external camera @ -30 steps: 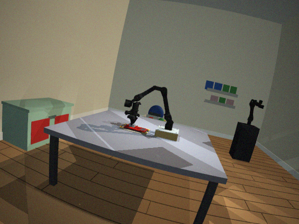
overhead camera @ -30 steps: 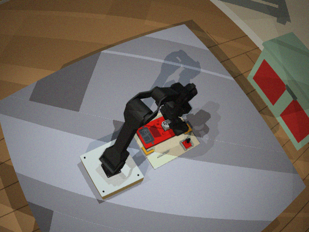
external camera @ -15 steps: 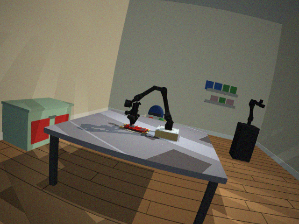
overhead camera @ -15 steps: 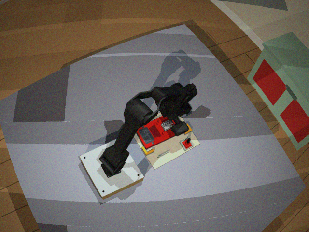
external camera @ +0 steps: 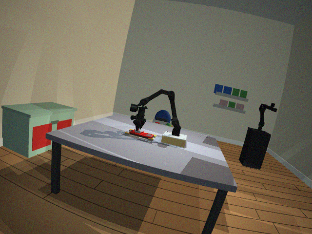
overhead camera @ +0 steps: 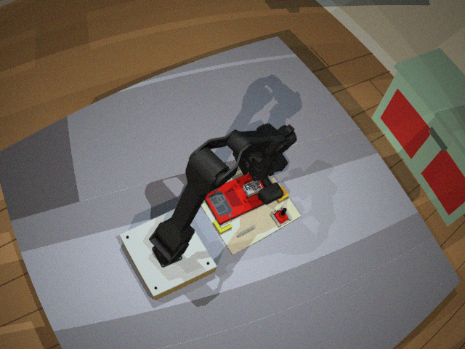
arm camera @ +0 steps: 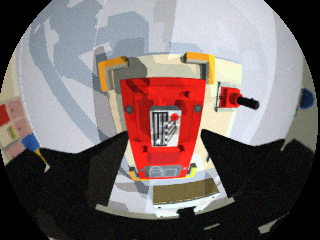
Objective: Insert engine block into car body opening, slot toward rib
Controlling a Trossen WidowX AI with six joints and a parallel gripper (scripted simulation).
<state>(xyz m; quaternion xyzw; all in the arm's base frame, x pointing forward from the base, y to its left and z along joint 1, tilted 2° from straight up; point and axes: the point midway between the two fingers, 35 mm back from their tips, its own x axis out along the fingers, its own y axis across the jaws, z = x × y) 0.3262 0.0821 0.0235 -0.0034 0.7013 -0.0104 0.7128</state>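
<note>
The grey engine block lies 2 cm below my gripper tip. Round my gripper tip: grey strip 3 cm below, 2 cm to the right, 2 cm behind.
</note>
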